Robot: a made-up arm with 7 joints.
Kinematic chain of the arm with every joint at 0, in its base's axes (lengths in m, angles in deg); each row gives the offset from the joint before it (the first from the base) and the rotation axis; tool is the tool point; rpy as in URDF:
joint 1: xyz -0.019 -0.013 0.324 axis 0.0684 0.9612 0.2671
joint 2: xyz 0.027 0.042 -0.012 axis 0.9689 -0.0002 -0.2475
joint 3: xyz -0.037 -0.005 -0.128 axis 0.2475 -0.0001 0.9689
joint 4: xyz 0.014 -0.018 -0.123 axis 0.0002 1 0
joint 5: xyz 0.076 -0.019 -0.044 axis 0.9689 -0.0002 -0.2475
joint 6: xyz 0.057 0.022 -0.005 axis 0.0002 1 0
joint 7: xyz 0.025 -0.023 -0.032 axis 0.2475 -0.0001 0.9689
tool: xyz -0.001 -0.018 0.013 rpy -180 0 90
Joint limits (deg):
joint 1: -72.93..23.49
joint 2: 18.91..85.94
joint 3: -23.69..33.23
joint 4: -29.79..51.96
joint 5: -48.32..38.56
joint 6: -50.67..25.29
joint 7: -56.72..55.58
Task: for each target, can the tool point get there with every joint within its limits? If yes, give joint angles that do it. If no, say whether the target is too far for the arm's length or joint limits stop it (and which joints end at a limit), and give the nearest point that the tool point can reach.
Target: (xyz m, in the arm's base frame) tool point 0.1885 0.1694 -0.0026
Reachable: yes | joints -16.60 44.10 -19.19 31.74 -26.49 -25.82 -7.15
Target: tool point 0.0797 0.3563 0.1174
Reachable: yes | joints 10.97 78.67 -9.04 31.62 -31.67 -43.77 -36.67
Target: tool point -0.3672 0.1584 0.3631
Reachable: no: joint limits stop it (at a limit: joint 1, joint 3, joint 4, joint 6) | nearest point -0.1416 0.3123 0.0433 | short by 0.421 m
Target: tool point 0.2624 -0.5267 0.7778
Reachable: no: too far | nearest point 0.2558 -0.1258 0.3803 | short by 0.565 m
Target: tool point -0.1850 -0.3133 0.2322
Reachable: no: joint limits stop it (at a limit: joint 1, joint 2, joint 3, joint 4, joint 6, joint 7) | nearest point 0.0043 -0.0448 0.0463 | short by 0.378 m
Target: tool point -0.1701 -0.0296 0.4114
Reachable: no: joint limits stop it (at a limit: joint 1, joint 2, joint 3, joint 4, joint 5, joint 6, joint 7) | nearest point 0.0868 0.1351 0.5477 | short by 0.334 m
